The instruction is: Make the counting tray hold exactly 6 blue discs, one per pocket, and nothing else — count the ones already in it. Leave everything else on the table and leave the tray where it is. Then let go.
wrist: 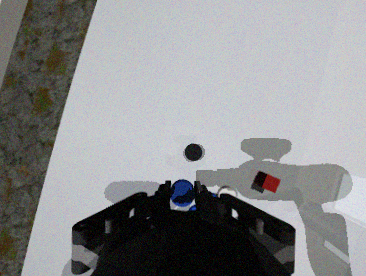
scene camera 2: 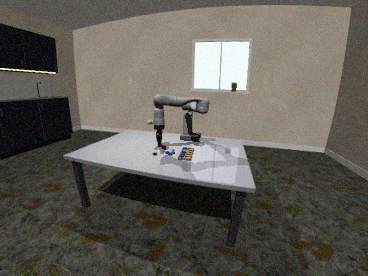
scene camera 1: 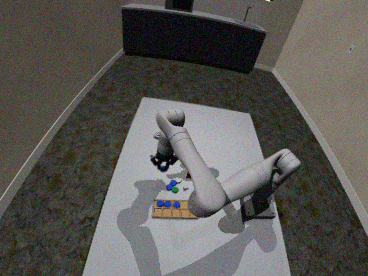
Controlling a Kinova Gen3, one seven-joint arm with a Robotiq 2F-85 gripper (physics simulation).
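My gripper (scene camera 1: pixel 163 167) (scene camera 2: pixel 159 146) (wrist: pixel 182 187) is shut on a blue disc (wrist: pixel 182 196), held above the table behind the loose discs in the scene camera 1 view. The wooden tray (scene camera 1: pixel 172 217) (scene camera 2: pixel 190 152) has two rows of pockets. Three blue discs (scene camera 1: pixel 160 203) (scene camera 1: pixel 167 204) (scene camera 1: pixel 176 204) sit in its back row. Its right end is partly hidden by the arm in the scene camera 1 view. Two loose blue discs (scene camera 1: pixel 173 183) (scene camera 1: pixel 169 187) lie on the table between gripper and tray, beside a green disc (scene camera 1: pixel 175 190).
A black disc (wrist: pixel 194 152) (scene camera 2: pixel 155 154) lies on the table near the gripper. A red block (wrist: pixel 270 183) lies to the right in the wrist view. A white round piece (wrist: pixel 227 190) and a small pale piece (scene camera 1: pixel 185 189) lie near the loose discs. The arm's elbow hangs over the tray's right side.
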